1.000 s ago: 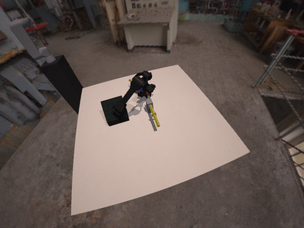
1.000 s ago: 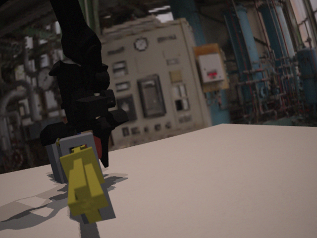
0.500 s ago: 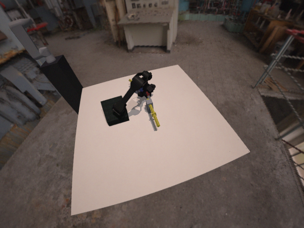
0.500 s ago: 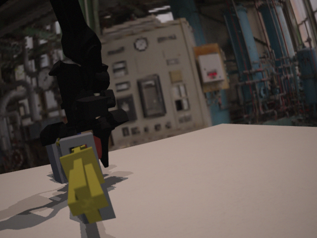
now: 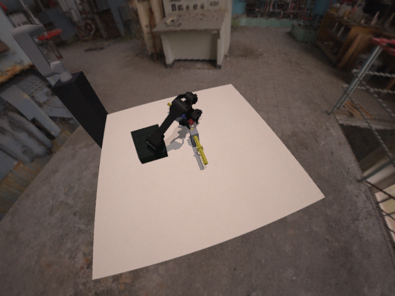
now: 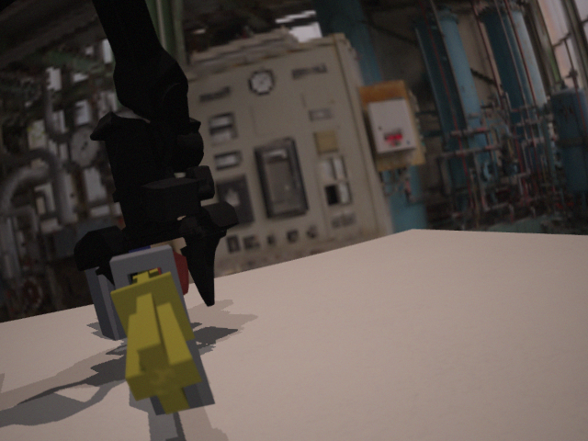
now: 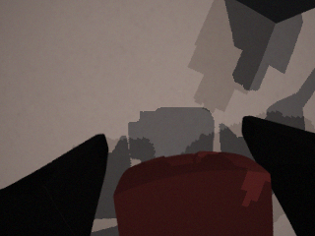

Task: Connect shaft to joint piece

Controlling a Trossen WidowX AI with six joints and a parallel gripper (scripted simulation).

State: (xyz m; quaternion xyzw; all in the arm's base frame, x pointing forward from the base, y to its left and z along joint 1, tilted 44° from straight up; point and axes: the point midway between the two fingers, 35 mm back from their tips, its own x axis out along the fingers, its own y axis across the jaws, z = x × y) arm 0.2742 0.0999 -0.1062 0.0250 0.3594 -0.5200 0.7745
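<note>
My gripper tip is 4 cm below the dark red joint piece, 2 cm to the right of it and 1 cm past it.
</note>
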